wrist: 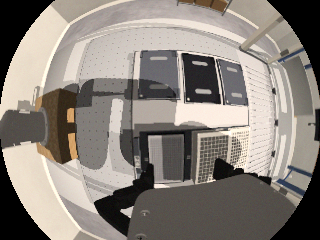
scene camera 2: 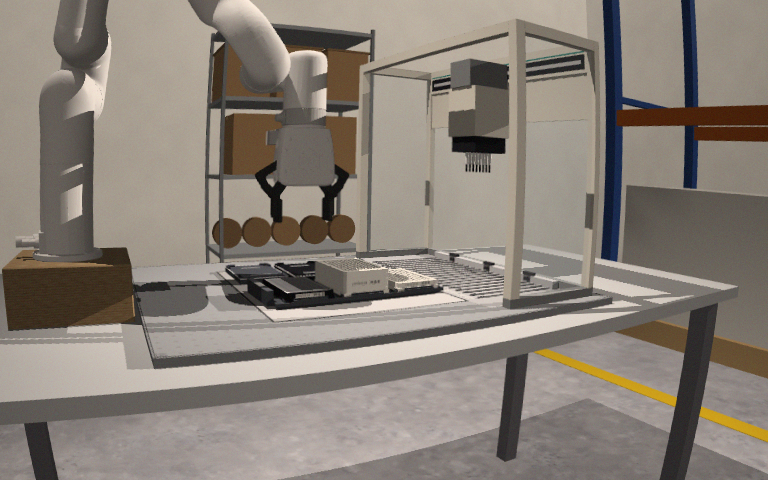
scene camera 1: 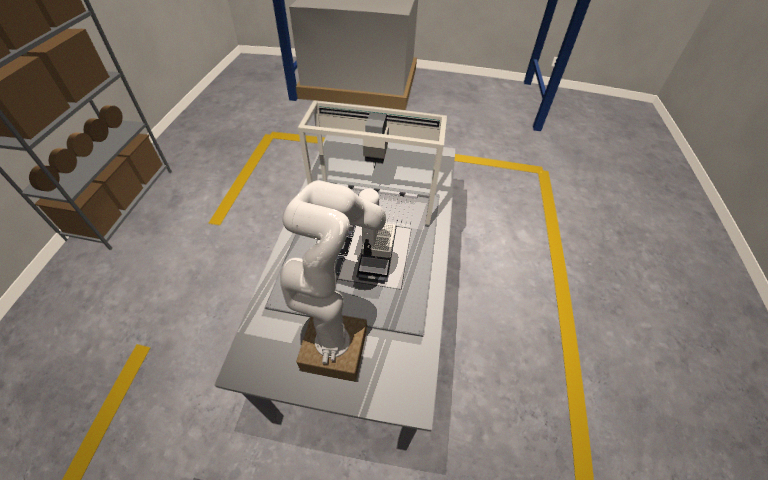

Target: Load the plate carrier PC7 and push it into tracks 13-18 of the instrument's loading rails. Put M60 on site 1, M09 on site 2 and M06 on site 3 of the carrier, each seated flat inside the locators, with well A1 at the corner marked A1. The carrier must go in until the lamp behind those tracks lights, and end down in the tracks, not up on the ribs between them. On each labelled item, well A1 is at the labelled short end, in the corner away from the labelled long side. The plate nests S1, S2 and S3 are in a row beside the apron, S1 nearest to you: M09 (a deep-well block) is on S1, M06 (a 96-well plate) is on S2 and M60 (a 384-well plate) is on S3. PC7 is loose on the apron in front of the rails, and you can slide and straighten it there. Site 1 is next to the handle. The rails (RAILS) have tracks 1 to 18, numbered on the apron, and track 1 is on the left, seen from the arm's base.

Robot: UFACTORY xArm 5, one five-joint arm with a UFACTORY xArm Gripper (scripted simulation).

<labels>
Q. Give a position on a dark carrier PC7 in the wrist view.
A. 140, 147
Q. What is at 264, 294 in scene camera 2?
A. A dark carrier PC7.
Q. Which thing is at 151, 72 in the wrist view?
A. A dark nest S1.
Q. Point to a white 96-well plate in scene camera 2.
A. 400, 279
</labels>
